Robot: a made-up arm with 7 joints.
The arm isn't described. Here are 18 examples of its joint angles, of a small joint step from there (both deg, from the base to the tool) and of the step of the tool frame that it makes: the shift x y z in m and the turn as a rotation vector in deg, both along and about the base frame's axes.
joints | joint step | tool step
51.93 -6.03 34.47 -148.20 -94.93 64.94 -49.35 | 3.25 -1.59 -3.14 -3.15 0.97 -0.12 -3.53 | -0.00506 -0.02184 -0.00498 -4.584 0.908 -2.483
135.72 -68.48 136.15 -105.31 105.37 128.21 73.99 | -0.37 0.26 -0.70 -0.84 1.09 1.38 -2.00 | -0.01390 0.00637 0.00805 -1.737 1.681 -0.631
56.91 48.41 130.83 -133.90 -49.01 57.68 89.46 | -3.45 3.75 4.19 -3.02 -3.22 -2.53 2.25 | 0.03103 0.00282 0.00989 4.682 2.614 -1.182
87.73 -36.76 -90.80 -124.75 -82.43 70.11 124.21 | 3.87 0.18 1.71 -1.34 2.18 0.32 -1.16 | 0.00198 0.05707 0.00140 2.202 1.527 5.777
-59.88 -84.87 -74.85 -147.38 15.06 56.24 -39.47 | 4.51 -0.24 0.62 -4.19 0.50 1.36 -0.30 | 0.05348 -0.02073 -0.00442 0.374 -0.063 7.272
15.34 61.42 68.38 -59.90 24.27 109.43 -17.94 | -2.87 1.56 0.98 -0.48 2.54 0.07 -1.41 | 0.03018 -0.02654 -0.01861 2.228 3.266 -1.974
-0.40 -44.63 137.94 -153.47 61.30 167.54 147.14 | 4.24 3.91 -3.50 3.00 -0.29 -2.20 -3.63 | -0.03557 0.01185 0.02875 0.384 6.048 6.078
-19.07 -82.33 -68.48 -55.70 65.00 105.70 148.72 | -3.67 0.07 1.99 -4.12 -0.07 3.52 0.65 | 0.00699 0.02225 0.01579 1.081 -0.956 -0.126
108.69 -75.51 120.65 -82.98 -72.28 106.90 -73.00 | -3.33 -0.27 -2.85 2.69 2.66 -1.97 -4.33 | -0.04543 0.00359 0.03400 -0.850 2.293 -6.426
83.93 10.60 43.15 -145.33 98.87 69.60 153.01 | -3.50 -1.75 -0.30 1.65 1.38 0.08 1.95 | 0.02214 0.03139 0.01962 1.241 0.020 -4.284
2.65 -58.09 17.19 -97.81 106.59 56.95 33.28 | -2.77 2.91 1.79 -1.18 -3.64 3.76 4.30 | 0.06394 0.01057 -0.01400 -4.335 6.307 -9.177
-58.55 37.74 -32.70 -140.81 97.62 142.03 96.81 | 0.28 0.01 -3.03 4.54 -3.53 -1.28 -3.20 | -0.01597 -0.03774 0.01898 -5.084 1.212 5.928
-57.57 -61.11 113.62 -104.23 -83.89 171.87 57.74 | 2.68 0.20 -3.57 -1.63 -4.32 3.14 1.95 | -0.00293 -0.01422 0.01689 -1.529 -0.640 2.226
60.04 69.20 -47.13 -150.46 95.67 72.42 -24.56 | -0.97 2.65 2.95 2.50 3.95 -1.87 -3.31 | -0.00037 0.00816 -0.02731 3.031 -3.048 0.275
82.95 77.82 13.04 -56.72 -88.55 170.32 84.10 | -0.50 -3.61 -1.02 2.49 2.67 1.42 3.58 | 0.02229 0.02304 0.06299 6.262 3.959 -4.372
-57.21 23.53 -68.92 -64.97 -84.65 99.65 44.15 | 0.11 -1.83 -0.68 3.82 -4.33 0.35 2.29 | 0.00594 0.02315 0.04282 -4.473 5.814 0.702
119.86 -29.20 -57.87 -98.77 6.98 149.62 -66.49 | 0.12 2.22 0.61 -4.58 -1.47 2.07 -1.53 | -0.02483 0.04310 -0.02781 -4.889 -3.066 1.883
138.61 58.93 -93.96 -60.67 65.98 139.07 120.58 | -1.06 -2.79 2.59 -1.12 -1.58 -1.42 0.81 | 0.03034 0.00356 0.00176 -1.801 3.669 -1.333
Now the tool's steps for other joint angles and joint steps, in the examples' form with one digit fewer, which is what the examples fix.
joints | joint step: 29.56 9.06 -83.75 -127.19 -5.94 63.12 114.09 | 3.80 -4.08 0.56 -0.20 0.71 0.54 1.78
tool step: 0.0260 0.0223 0.0029 1.07 -3.03 3.27
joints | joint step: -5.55 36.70 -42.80 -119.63 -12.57 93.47 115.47 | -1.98 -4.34 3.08 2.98 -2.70 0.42 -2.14
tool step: 0.0333 -0.0020 0.0423 0.48 -5.61 4.95
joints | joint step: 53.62 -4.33 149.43 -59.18 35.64 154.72 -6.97 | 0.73 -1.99 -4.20 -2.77 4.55 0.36 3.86
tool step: -0.0415 0.0093 -0.0287 -4.24 -7.09 -1.60
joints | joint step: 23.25 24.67 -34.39 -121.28 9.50 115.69 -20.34 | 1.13 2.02 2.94 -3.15 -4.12 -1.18 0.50
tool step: -0.0159 0.0468 -0.0565 -1.57 7.58 5.69
